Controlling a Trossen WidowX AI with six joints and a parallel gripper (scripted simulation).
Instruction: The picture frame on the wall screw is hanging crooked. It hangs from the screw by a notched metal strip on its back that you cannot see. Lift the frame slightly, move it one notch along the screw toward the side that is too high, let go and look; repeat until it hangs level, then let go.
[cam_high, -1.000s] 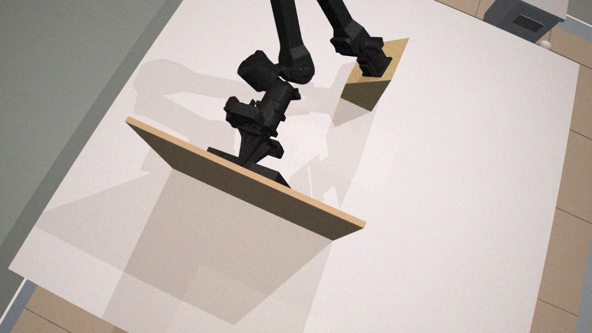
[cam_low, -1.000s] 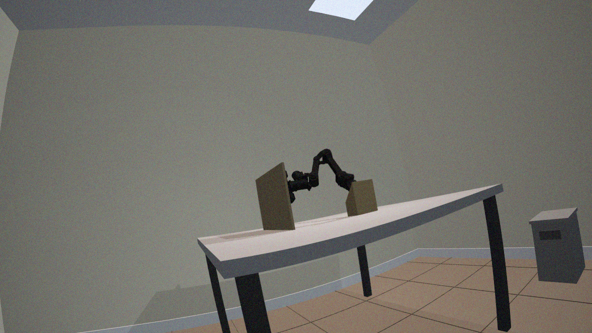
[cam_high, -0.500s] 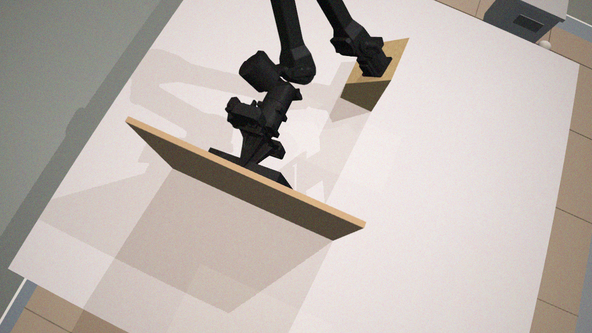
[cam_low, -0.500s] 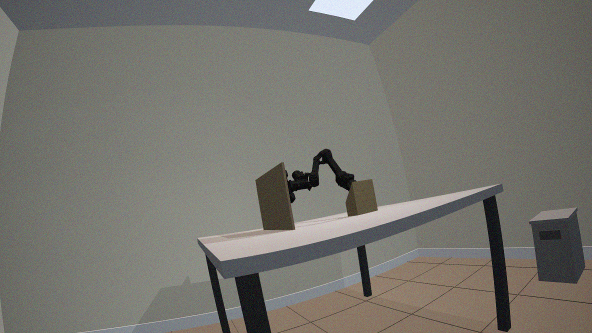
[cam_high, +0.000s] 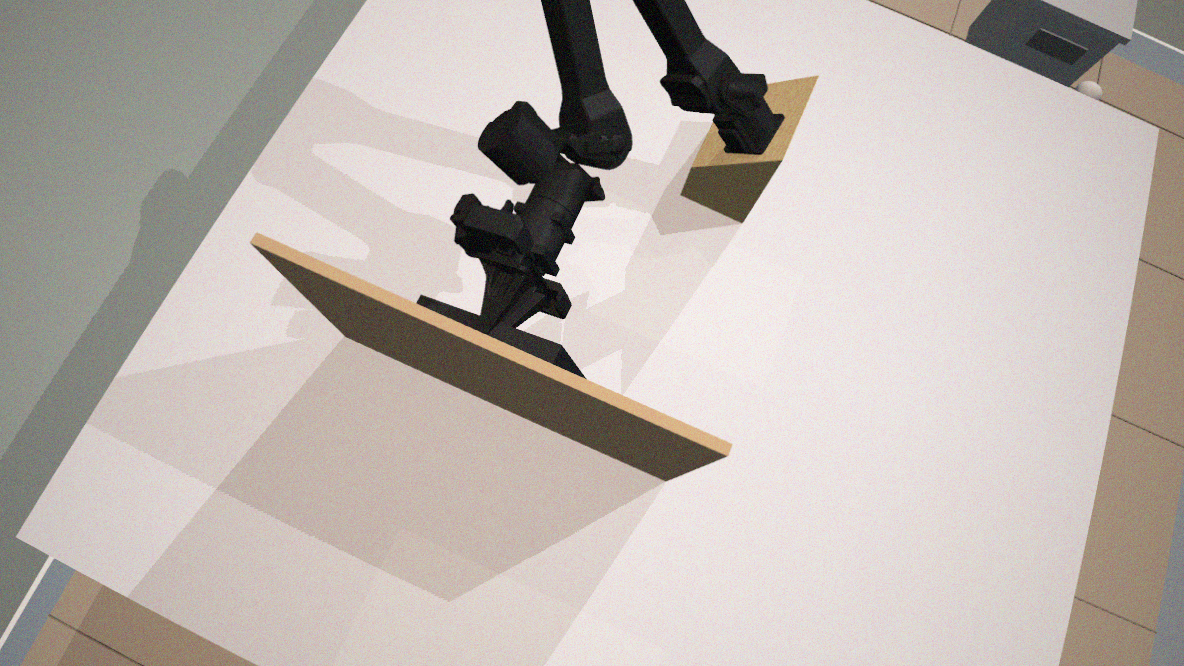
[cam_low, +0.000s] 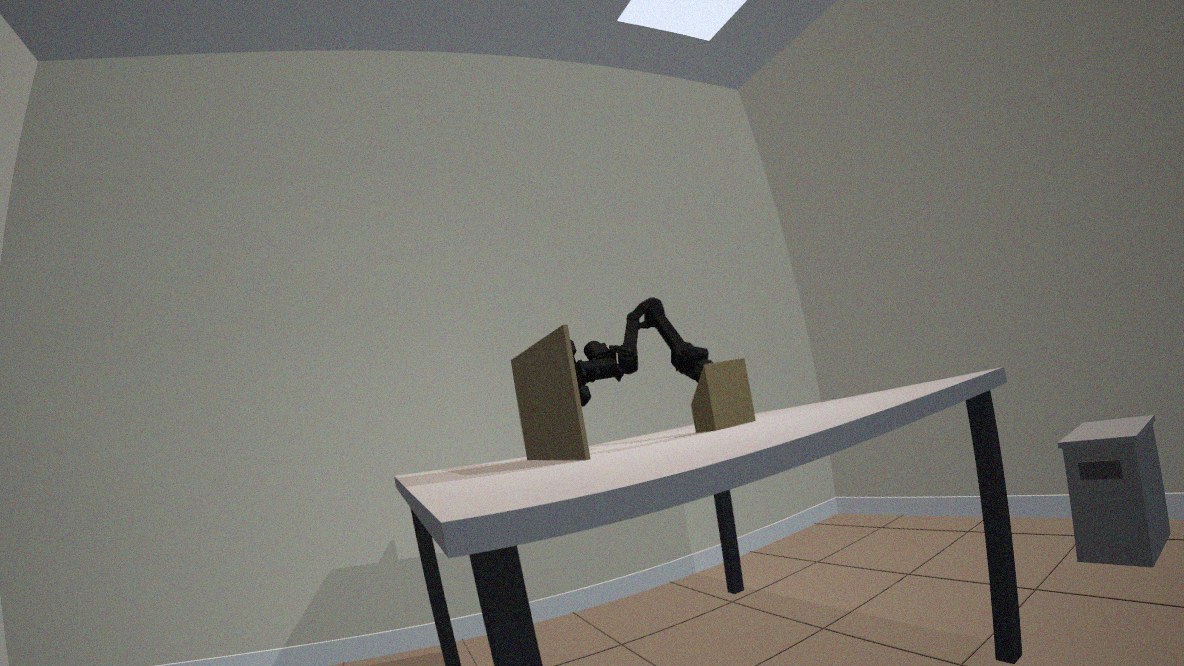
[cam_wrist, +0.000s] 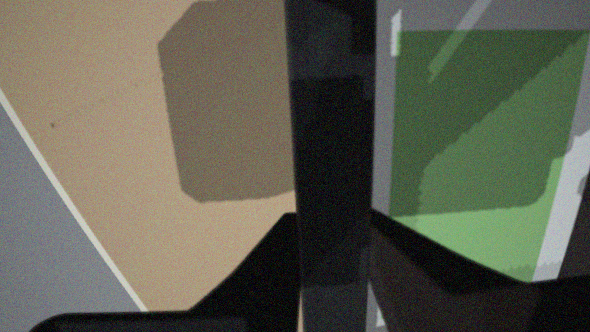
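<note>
My gripper tip is 50 mm above the black picture frame and 10 mm to the right of it. From my gripper tip the other things lie so: wooden wall panel: 70 mm below, 20 mm to the left, 10 mm ahead.
</note>
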